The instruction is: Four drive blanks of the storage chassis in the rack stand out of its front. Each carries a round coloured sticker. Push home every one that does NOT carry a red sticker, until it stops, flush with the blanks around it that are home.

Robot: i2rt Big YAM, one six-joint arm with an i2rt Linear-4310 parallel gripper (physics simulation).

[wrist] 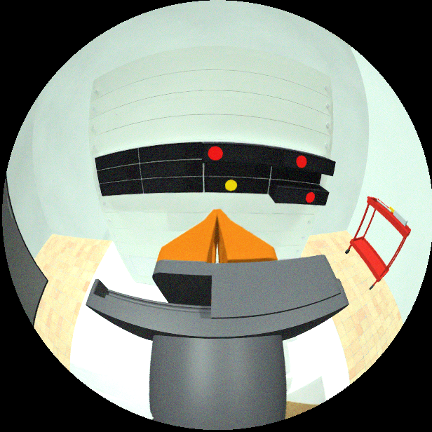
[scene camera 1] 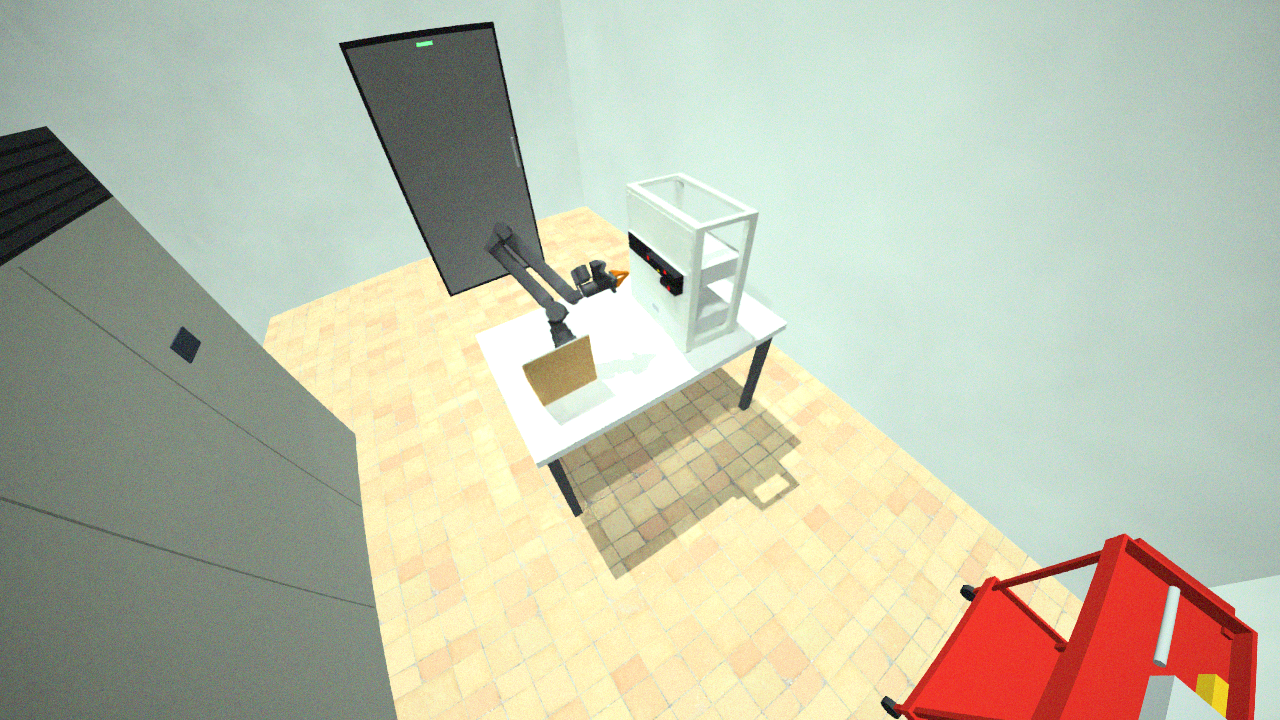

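Seen in the pictures: gripper, fingertip midpoint: (scene camera 1: 629, 272); arm's base, origin of the base link: (scene camera 1: 566, 343).
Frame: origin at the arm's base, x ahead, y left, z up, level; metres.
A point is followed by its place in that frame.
The black storage chassis (scene camera 1: 640, 248) @(x 0.466, y 0.198, z 0.185 m) (wrist: 172, 170) sits in the white rack (scene camera 1: 694, 295) @(x 0.501, y -0.157, z 0.136 m) (wrist: 210, 102). In the wrist view, three red-stickered blanks stand out: one in the top row right of centre (wrist: 245, 154), one at the top right end (wrist: 320, 165) and one at the bottom right end (wrist: 294, 194). The yellow-stickered blank (wrist: 250, 186), in the bottom row right of centre, looks flush with its neighbours. My gripper (scene camera 1: 626, 274) @(x 0.340, y 0.075, z 0.169 m) (wrist: 216, 215) is shut and empty, its orange tips in front of the rack and below the chassis in the wrist view, apart from the blanks.
The rack stands on the white table (scene camera 1: 559, 445) @(x -0.187, y -0.298, z -0.185 m). An upright brown panel (scene camera 1: 562, 371) @(x -0.060, y -0.090, z -0.043 m) stands near the table's front left, by the arm's base. A red cart (scene camera 1: 975, 649) (wrist: 370, 257) is off to the right. A grey cabinet (scene camera 1: 179, 501) stands at the left and a dark door (scene camera 1: 447, 161) behind.
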